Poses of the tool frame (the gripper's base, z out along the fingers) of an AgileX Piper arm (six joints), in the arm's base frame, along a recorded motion.
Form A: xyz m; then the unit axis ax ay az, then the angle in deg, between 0 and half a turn.
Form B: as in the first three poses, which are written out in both.
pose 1, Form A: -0.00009 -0.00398 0.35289 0.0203 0.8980 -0.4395 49.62
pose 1, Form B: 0.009 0.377 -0.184 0.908 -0.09 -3.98 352.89
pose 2, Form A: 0.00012 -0.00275 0.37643 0.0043 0.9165 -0.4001 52.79
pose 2, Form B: 0.002 0.407 -0.178 0.896 0.12 -2.75 376.43
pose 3, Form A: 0.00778 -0.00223 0.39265 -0.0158 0.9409 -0.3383 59.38
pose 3, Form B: -0.008 0.466 -0.168 0.869 7.78 -2.23 392.65
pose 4, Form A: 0.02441 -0.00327 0.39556 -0.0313 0.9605 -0.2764 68.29
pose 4, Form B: -0.018 0.539 -0.155 0.828 24.41 -3.27 395.56
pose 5, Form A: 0.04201 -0.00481 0.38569 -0.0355 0.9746 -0.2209 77.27
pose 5, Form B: -0.022 0.609 -0.138 0.781 42.01 -4.81 385.69
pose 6, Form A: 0.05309 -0.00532 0.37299 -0.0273 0.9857 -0.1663 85.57
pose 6, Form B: -0.019 0.670 -0.113 0.734 53.09 -5.32 372.99
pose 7, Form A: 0.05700 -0.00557 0.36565 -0.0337 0.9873 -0.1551 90.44
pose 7, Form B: -0.024 0.701 -0.110 0.704 57.00 -5.57 365.65
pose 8, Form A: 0.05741 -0.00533 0.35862 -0.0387 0.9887 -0.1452 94.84
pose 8, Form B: -0.028 0.728 -0.107 0.677 57.41 -5.33 358.62
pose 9, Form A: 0.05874 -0.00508 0.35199 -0.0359 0.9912 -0.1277 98.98
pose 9, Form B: -0.027 0.754 -0.097 0.650 58.74 -5.08 351.99
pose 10, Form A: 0.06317 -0.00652 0.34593 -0.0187 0.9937 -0.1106 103.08
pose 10, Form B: -0.015 0.778 -0.087 0.622 63.17 -6.52 345.93
